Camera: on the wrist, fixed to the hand. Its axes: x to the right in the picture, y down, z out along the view.
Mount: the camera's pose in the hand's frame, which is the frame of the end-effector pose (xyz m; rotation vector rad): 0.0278 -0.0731 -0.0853 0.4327 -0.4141 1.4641
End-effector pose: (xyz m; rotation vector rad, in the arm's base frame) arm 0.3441 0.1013 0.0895 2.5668 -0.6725 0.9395
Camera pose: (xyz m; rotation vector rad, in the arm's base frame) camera 0.3576 0.1918 0.1603 -1.4985 1.9020 -0.5700
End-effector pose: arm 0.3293 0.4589 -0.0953 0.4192 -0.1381 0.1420
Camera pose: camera 0.3775 0.4312 -0.1968 0.7078 -0.8218 1.5503
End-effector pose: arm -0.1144 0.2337 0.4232 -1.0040 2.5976 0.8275
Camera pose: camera -0.0868 0.1247 0.4505 1.2170 2.5680 0.4875
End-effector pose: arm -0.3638 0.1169 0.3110 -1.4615 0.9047 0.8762
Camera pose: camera -0.2837 0.0343 0.3229 -0.0101 1.6784 1.7588
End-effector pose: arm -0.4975 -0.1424 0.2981 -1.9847 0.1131 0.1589
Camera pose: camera -0.4538 -0.1908 0.3937 -1.0561 1.1938 1.3262
